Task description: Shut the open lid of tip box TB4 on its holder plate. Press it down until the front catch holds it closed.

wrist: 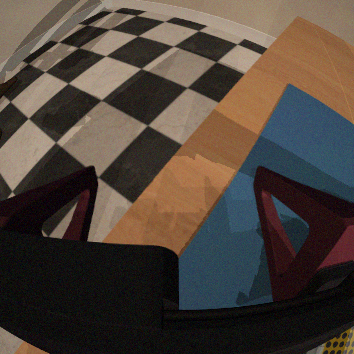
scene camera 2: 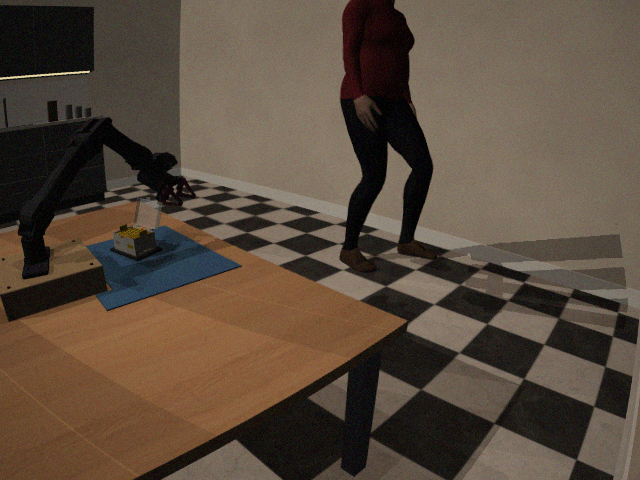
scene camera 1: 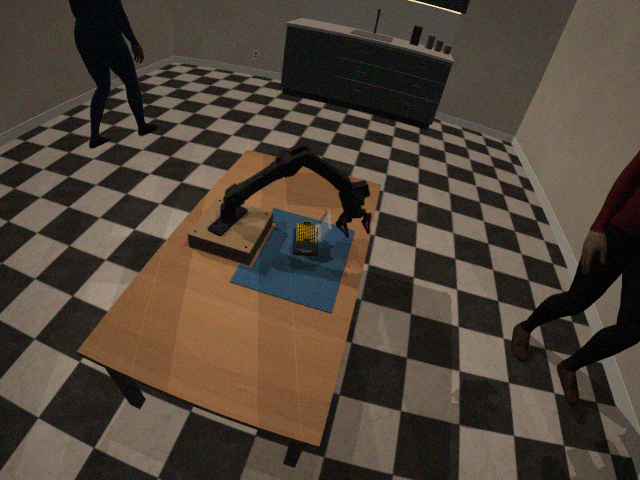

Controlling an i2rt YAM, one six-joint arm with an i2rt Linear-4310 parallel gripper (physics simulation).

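Pixels of known places: gripper, fingertip midpoint: (wrist: 175, 174) (scene camera 2: 188, 200) (scene camera 1: 358, 235); arm's base, origin of the base link: (scene camera 2: 37, 263) (scene camera 1: 228, 220).
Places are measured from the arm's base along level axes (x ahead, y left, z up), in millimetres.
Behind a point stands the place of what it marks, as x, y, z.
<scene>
Tip box TB4 (scene camera 1: 306, 233) (scene camera 2: 134, 241) {299, 67, -17} is a small pale box filled with yellow tips; a corner of the yellow rack (wrist: 340, 344) shows at the lower right of the wrist view. It stands on its dark holder plate (scene camera 1: 305, 253) {343, 68, -60} (scene camera 2: 138, 257) {302, 50, -62}. Its clear lid (scene camera 1: 324, 226) {366, 177, 23} (scene camera 2: 148, 214) {371, 170, 29} stands open, upright, on the side facing the gripper. The front catch is too small to make out. My gripper (scene camera 1: 355, 230) {516, 175, 50} (scene camera 2: 178, 199) {516, 175, 50} (wrist: 175, 174) {516, 175, 50} is open and empty, beyond the lid and above the far edge of the mat and table.
The blue mat (scene camera 1: 289, 281) {357, -95, -70} (scene camera 2: 170, 281) {351, -146, -70} (wrist: 320, 125) {467, -98, -70} lies under the holder plate on the wooden table (scene camera 1: 232, 351) {344, -463, -73} (scene camera 2: 206, 356) {320, -494, -73} (wrist: 295, 50) {609, -298, -73}. The arm's wooden base block (scene camera 1: 227, 245) {86, -123, -3} (scene camera 2: 56, 281) {55, -136, -9} is beside the mat. A person in a red top (scene camera 1: 617, 206) (scene camera 2: 377, 51) stands beyond the table.
</scene>
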